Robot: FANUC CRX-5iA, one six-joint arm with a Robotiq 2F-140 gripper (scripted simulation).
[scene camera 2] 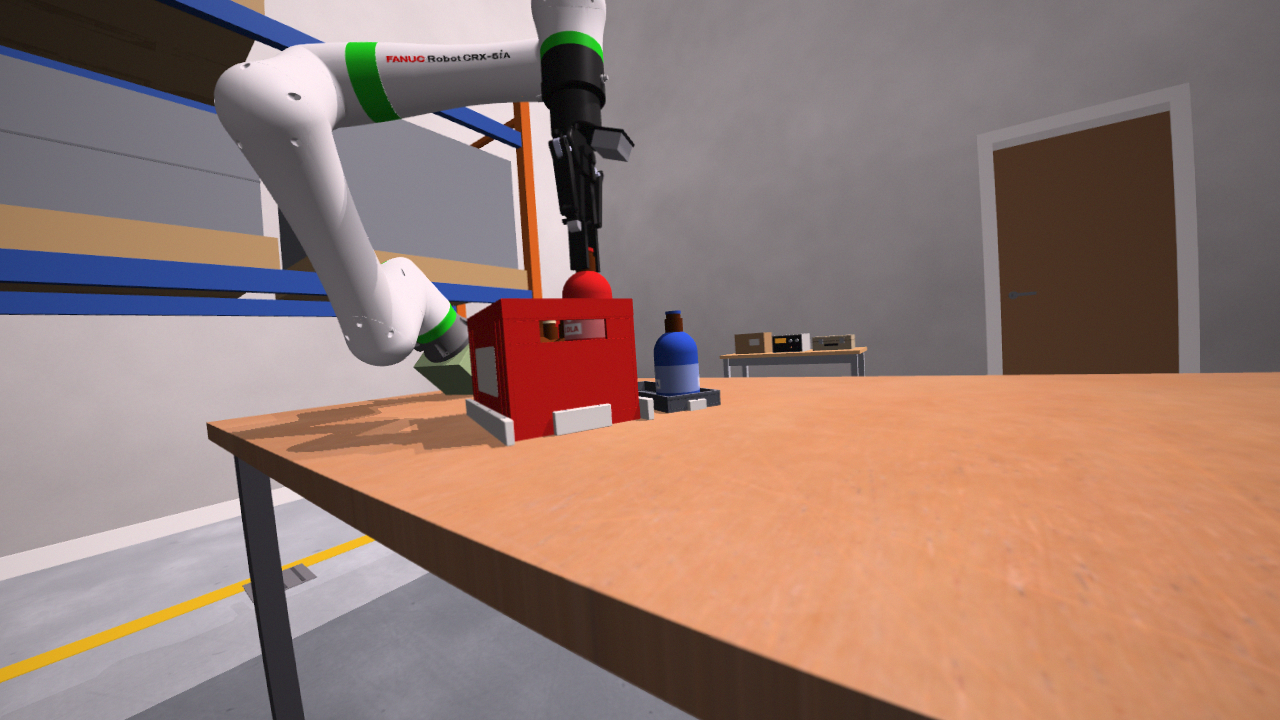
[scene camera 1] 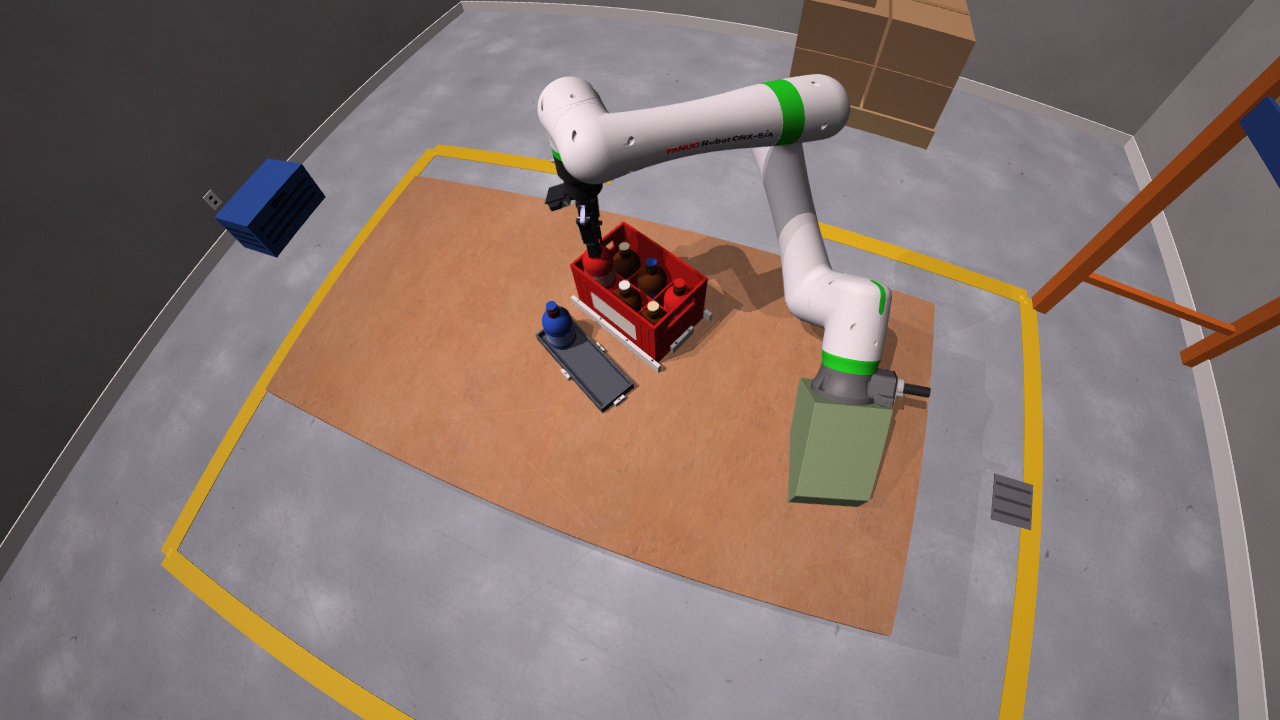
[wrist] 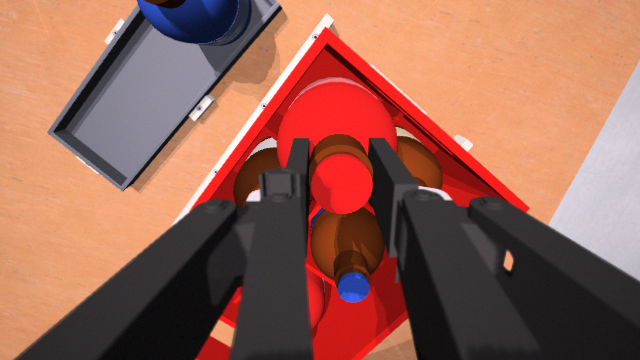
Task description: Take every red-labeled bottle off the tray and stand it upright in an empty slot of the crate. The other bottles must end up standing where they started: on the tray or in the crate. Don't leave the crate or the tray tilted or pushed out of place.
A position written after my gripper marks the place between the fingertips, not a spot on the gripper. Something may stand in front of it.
Note:
I see my gripper (scene camera 2: pixel 585 271), a red-labeled bottle (wrist: pixel 338 115), a blue-labeled bottle (scene camera 2: pixel 676 366), a red crate (scene camera 2: pixel 514 374), a grey tray (scene camera 1: pixel 591 369), a red-labeled bottle (wrist: pixel 316 285) and a white-capped brown bottle (wrist: pixel 421 162).
The blue-labeled bottle is seen too in scene camera 1 (scene camera 1: pixel 558 325). The red crate is seen too in the wrist view (wrist: pixel 463 180). The grey tray shows as well in scene camera 2 (scene camera 2: pixel 669 404) and in the wrist view (wrist: pixel 143 80).

